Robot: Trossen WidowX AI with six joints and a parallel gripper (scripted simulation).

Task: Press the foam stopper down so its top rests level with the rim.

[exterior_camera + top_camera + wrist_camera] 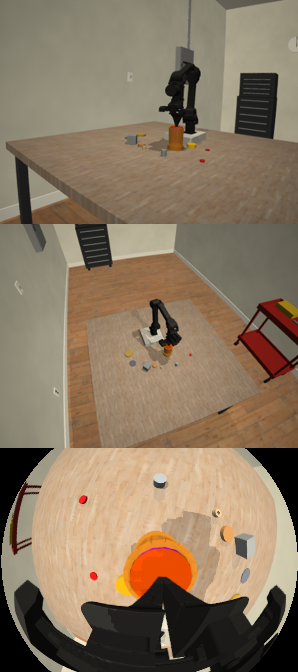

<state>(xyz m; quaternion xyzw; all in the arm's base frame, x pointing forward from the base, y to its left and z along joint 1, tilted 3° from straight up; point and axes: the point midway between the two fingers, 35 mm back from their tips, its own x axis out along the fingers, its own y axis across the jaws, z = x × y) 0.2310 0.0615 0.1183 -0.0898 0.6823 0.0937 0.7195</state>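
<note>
The orange foam stopper lies 5 cm below my hand. The rest, counted from my hand: small tan disc 15 cm to the right, 15 cm below, 10 cm ahead; yellow disc 14 cm below, 9 cm behind, 4 cm to the left; small grey cylinder 14 cm below, 14 cm ahead, 4 cm to the left.
</note>
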